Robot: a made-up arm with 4 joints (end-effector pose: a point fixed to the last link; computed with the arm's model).
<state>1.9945 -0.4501 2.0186 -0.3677</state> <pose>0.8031 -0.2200 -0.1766 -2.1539 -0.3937 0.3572</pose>
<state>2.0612 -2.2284 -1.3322 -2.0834</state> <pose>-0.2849 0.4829 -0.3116 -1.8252 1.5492 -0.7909</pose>
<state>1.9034 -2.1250 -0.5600 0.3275</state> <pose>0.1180 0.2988 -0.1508 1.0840 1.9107 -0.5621</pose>
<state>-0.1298 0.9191 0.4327 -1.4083</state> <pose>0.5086 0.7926 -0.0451 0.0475 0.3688 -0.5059</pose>
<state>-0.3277 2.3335 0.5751 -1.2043</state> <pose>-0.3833 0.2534 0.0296 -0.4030 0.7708 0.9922</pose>
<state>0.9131 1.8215 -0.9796 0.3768</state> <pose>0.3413 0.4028 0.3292 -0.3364 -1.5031 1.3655</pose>
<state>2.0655 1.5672 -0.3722 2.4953</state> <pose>0.5577 -0.2724 0.8224 1.3738 2.1321 -1.5606</pose>
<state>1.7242 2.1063 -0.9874 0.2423</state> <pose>0.2065 0.1336 0.5301 0.1849 -2.1507 0.5968</pose>
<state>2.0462 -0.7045 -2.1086 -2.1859</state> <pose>0.8413 0.3922 -0.5405 -0.6576 0.2635 -1.7672</pose>
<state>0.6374 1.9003 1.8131 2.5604</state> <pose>-0.1013 0.6020 0.4210 -1.3699 0.9186 -0.8900</pose>
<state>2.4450 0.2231 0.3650 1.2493</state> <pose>0.8151 0.0633 0.2988 2.1842 -1.9246 0.4186</pose>
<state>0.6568 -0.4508 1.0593 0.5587</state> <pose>0.7855 0.0229 0.0557 1.5680 -0.5544 -0.0782</pose>
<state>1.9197 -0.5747 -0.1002 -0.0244</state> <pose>0.7969 0.2105 0.0770 1.7574 0.5809 -0.3681</pose>
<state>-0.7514 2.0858 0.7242 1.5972</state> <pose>0.0739 0.2000 -0.4131 -1.2118 -1.2084 -2.3760</pose>
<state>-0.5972 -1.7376 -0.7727 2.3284</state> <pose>-0.0235 -0.5445 0.4514 -0.2074 0.8323 0.3284</pose>
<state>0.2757 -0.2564 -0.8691 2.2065</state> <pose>0.9469 -0.3963 0.0002 -0.1649 0.6944 1.9110</pose>
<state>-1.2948 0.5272 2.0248 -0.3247</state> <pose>0.7326 0.3745 -0.1155 0.6200 0.6484 -0.3507</pose>
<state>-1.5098 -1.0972 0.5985 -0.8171</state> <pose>0.9197 0.0068 0.4361 -0.3811 -1.3100 -1.2533</pose>
